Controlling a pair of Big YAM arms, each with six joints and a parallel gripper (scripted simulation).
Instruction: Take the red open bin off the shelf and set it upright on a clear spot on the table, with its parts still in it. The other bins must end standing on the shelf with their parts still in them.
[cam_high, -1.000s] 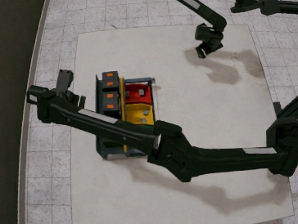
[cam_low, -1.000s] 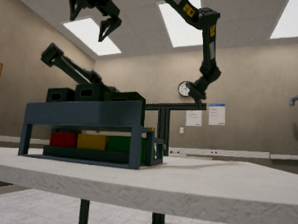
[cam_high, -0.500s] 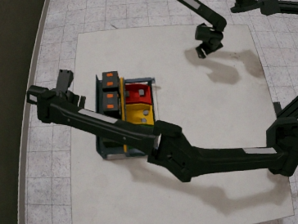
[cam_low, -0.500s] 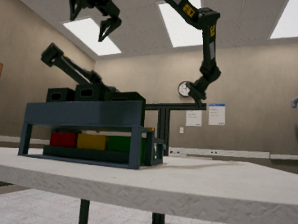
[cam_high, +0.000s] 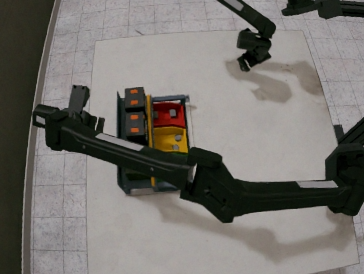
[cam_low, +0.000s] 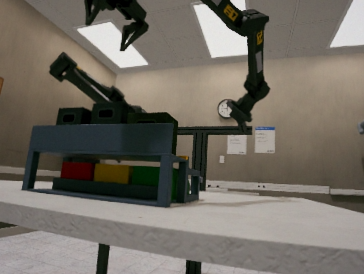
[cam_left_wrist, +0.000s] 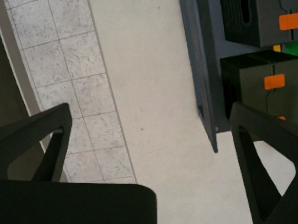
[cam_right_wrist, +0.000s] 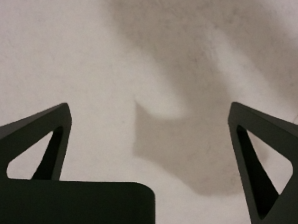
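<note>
Now: the red bin 230 mm behind my left hand, 170 mm to the right of it and 300 mm below it. Also, from my left hand: green bin (230 mm behind, 60 mm to the left, 300 mm below); then yellow bin (230 mm behind, 60 mm to the right, 300 mm below).
</note>
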